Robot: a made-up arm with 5 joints. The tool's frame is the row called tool.
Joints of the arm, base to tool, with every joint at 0 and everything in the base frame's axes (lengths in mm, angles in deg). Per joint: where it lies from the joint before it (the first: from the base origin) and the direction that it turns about. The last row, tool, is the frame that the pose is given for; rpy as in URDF.
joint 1: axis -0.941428 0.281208 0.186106 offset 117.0 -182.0 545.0
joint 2: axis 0 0 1 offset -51.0 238.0 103.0
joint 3: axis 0 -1 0 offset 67.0 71.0 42.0
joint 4: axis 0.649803 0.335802 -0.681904 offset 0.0 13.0 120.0
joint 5: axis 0 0 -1 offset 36.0 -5.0 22.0
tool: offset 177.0 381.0 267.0 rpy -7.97 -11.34 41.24
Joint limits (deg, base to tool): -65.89..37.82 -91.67..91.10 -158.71..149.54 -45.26..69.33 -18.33..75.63
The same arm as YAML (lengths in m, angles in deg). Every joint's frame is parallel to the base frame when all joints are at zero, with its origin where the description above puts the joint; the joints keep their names.
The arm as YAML. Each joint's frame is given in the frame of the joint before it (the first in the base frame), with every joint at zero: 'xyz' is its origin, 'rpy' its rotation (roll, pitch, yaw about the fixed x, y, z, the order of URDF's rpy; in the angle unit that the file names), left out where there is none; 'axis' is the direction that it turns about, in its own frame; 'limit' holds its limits. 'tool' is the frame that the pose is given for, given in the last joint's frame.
units:
  length: m
  angle: deg
joints:
  - name: joint 1
    type: revolute
    origin:
      xyz: [0.117, -0.182, 0.545]
    axis: [-0.941428, 0.281208, 0.186106]
    limit:
      lower: -65.89
      upper: 37.82
  - name: joint 2
    type: revolute
    origin:
      xyz: [-0.051, 0.238, 0.103]
    axis: [0.0, 0.0, 1.0]
    limit:
      lower: -91.67
      upper: 91.1
  - name: joint 3
    type: revolute
    origin:
      xyz: [0.067, 0.071, 0.042]
    axis: [0.0, -1.0, 0.0]
    limit:
      lower: -158.71
      upper: 149.54
  - name: joint 4
    type: revolute
    origin:
      xyz: [0.0, 0.013, 0.12]
    axis: [0.649803, 0.335802, -0.681904]
    limit:
      lower: -45.26
      upper: 69.33
  - name: joint 5
    type: revolute
    origin:
      xyz: [0.036, -0.005, 0.022]
    axis: [0.0, 0.0, -1.0]
    limit:
      lower: -18.33
      upper: 75.63
tool:
  origin:
    xyz: [0.177, 0.381, 0.267]
    rpy: [-7.97, -11.34, 41.24]

